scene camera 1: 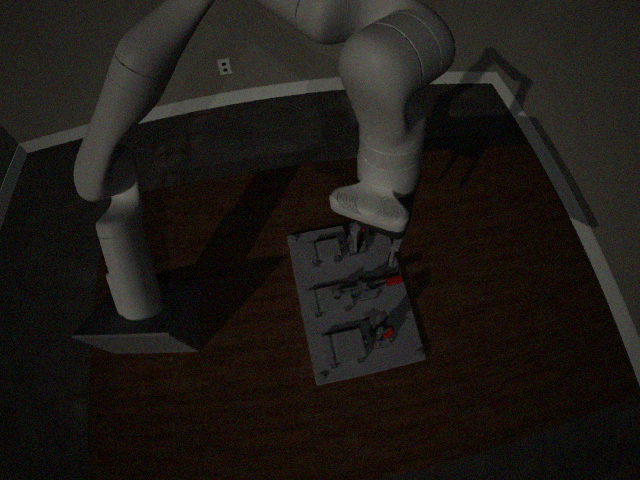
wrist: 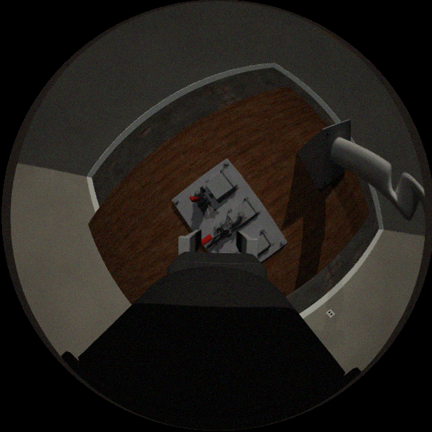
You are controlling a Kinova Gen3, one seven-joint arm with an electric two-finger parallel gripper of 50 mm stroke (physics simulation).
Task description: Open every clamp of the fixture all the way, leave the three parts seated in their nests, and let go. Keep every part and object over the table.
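Places are measured from the arm's base along level axes (x ahead, y left, z up), in centimetres.
Pixels of known places: gripper, fingertip midpoint: [scene camera 1: 374,253]; arm's base, link origin: [scene camera 1: 143,309].
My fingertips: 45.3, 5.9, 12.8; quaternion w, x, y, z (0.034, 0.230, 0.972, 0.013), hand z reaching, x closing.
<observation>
For each thing: its top centre in the pictures, then the offset to it from my fingertips, as dx, dy, dz. "spot": a spot on its surface instead. Level surfaces: height alone.
- grey fixture plate, surface spot: [scene camera 1: 305,330] spot: -12.4, -7.3, -22.0
- middle clamp, surface spot: [scene camera 1: 356,290] spot: -1.7, +0.1, -18.2
- brown table, surface height: dz -23.5
The grey fixture plate [scene camera 1: 305,330] [wrist: 272,235] lies on the table with three clamps and nests in a row. The near clamp [scene camera 1: 379,333] [wrist: 201,199] shows a short red grip, as if its handle stands up. The middle clamp [scene camera 1: 356,290] [wrist: 225,229] has its red handle laid toward the plate's outer edge. The far clamp [scene camera 1: 357,236] is partly hidden by the gripper. The near part [scene camera 1: 347,345] [wrist: 220,185] looks seated; the others are too dark to judge. My gripper [scene camera 1: 374,249] [wrist: 218,237] is open and empty above the plate's far outer side.
The arm's base block [scene camera 1: 134,342] [wrist: 320,162] stands on the brown table [scene camera 1: 232,413] [wrist: 150,165], left of the plate in the scene view. The arm reaches over the far side of the table. The clamps' upright pieces stick up from the plate.
</observation>
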